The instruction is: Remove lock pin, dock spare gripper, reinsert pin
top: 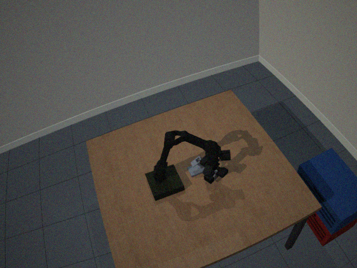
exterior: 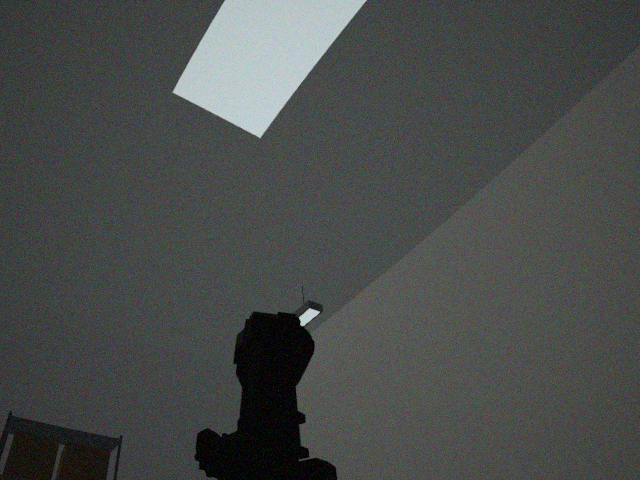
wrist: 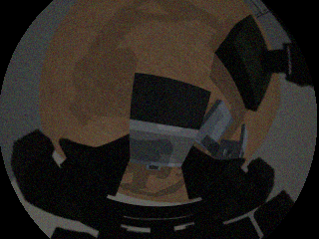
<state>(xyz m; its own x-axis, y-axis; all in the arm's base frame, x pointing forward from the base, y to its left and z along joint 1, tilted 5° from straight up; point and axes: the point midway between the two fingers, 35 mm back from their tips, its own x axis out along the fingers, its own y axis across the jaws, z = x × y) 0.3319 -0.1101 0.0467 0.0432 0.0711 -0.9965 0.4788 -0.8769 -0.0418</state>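
My gripper tip is now 120 mm to the right of the grey mount and 70 mm past it. From my gripper tip the other things lie so: spare gripper: 10 mm to the right, 10 mm behind, 10 mm above; green pin cradle: 240 mm to the left, 50 mm ahead, 30 mm below.
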